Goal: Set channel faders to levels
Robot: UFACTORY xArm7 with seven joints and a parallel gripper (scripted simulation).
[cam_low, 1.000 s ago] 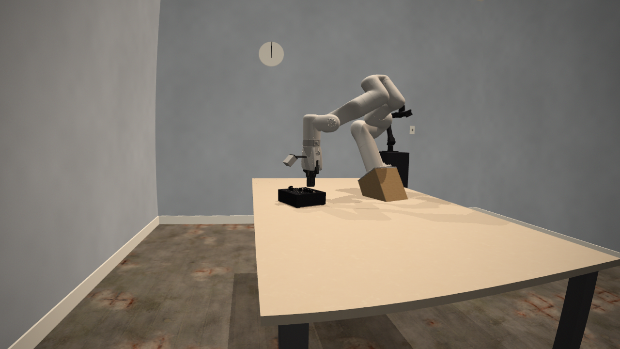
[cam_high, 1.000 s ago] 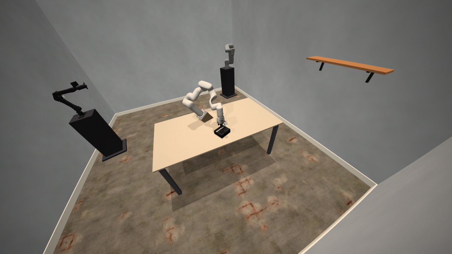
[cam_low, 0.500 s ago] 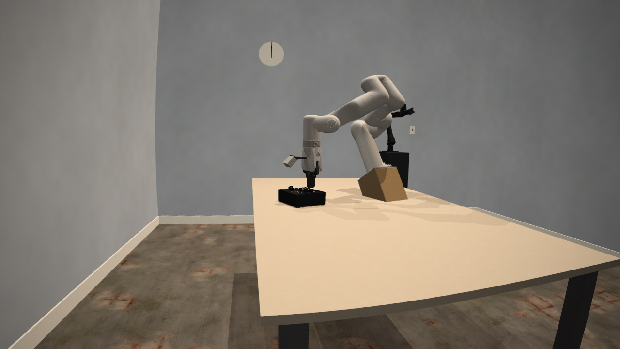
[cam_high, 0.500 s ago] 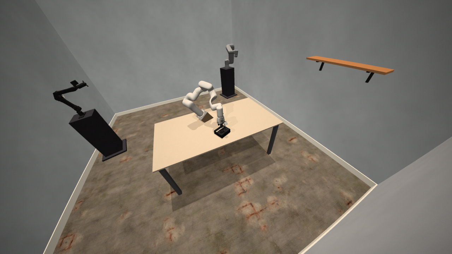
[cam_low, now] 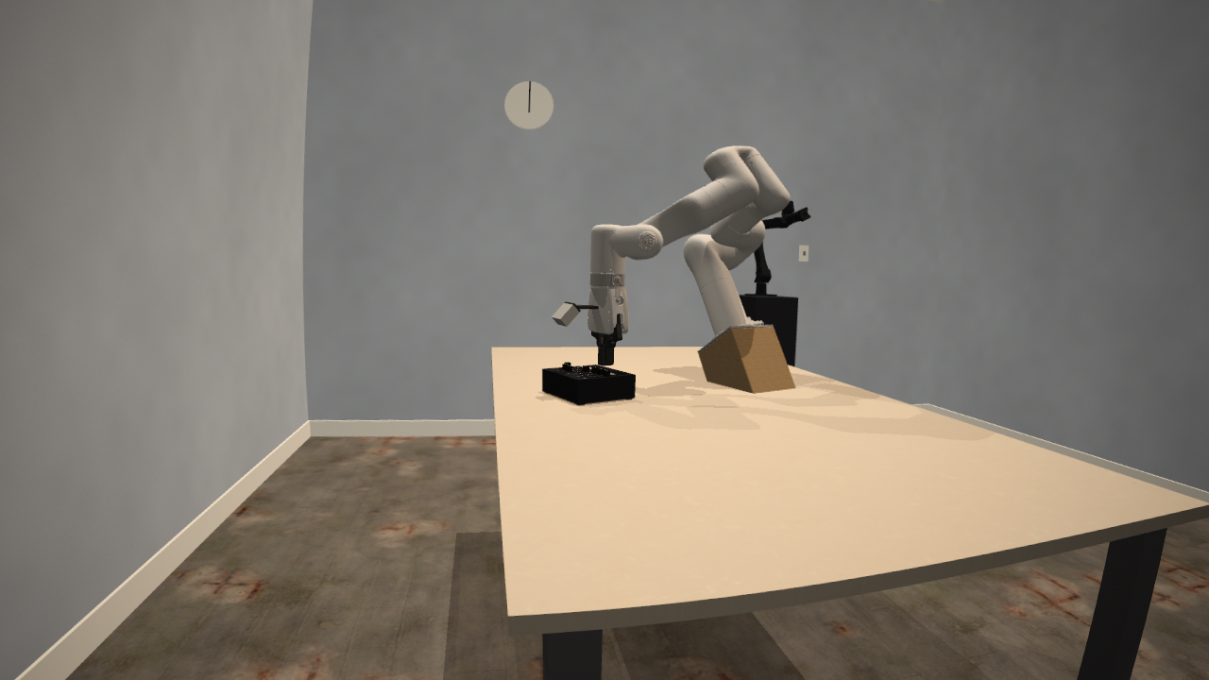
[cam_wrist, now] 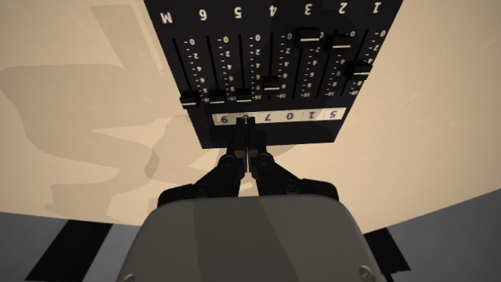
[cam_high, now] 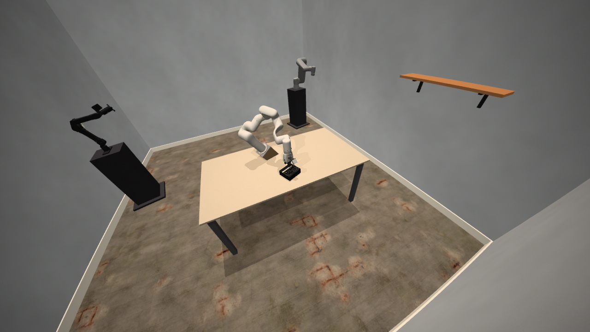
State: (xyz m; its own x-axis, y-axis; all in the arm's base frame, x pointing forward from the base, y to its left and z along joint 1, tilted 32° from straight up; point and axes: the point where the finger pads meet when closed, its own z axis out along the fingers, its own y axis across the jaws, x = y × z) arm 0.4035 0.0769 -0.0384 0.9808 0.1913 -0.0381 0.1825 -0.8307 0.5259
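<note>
Right now the channel 5 fader cap is 3 cm below my hand, 3 cm ahead of it and 1 cm to the left of it. The rest, counted from my hand: master fader cap 5 cm to the left, 3 cm below, 2 cm ahead; channel 4 fader cap 4 cm ahead, 3 cm below, 1 cm to the right; channel 6 fader cap 3 cm to the left, 3 cm below, 2 cm ahead.
</note>
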